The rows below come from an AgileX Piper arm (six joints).
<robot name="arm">
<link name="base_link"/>
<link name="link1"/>
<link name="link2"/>
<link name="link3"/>
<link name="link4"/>
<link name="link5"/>
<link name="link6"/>
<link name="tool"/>
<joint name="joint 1" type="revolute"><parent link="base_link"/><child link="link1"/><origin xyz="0 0 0.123"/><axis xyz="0 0 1"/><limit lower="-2.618" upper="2.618"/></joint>
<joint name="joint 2" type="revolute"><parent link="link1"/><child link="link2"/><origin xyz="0 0 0" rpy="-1.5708 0 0"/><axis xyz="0 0 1"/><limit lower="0" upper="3.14"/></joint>
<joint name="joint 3" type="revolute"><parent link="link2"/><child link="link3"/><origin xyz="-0.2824 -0.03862 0"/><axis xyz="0 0 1"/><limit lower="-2.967" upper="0"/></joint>
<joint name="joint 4" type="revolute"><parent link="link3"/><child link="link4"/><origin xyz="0.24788 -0.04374 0" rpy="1.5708 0 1.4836"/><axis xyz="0 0 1"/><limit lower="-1.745" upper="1.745"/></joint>
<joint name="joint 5" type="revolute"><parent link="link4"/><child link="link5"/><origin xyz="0 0 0" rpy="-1.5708 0 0"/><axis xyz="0 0 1"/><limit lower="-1.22" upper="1.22"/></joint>
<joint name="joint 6" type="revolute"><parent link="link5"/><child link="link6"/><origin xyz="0 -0.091 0" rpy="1.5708 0 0"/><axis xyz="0 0 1"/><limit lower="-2.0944" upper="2.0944"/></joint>
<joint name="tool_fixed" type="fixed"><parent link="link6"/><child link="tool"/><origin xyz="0 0 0"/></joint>
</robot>
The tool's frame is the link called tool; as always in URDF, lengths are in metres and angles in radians.
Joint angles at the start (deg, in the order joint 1, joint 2, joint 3, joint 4, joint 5, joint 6):
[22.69, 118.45, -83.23, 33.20, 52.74, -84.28]
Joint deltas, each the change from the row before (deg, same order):
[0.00, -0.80, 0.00, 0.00, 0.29, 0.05]
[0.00, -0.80, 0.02, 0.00, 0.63, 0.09]
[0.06, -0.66, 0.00, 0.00, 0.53, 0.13]
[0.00, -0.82, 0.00, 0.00, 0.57, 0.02]
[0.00, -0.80, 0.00, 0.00, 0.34, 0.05]
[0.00, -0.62, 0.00, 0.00, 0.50, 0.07]
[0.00, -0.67, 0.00, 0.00, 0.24, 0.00]
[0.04, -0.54, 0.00, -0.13, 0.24, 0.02]
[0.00, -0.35, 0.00, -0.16, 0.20, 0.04]
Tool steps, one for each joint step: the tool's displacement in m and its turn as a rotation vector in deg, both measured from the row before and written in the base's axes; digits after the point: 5 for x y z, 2 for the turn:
[-0.00104, -0.00027, 0.00574, 0.29, -0.46, 0.09]
[-0.00171, -0.00036, 0.00561, 0.25, -0.13, 0.22]
[-0.00164, 0.00007, 0.00468, 0.21, -0.08, 0.20]
[-0.00171, -0.00041, 0.00579, 0.27, -0.25, 0.26]
[-0.00140, -0.00040, 0.00564, 0.28, -0.42, 0.12]
[-0.00151, -0.00037, 0.00433, 0.19, -0.10, 0.19]
[-0.00121, -0.00038, 0.00469, 0.23, -0.41, 0.12]
[-0.00120, -0.00023, 0.00368, 0.07, -0.33, 0.20]
[-0.00076, -0.00041, 0.00232, -0.02, -0.19, 0.13]

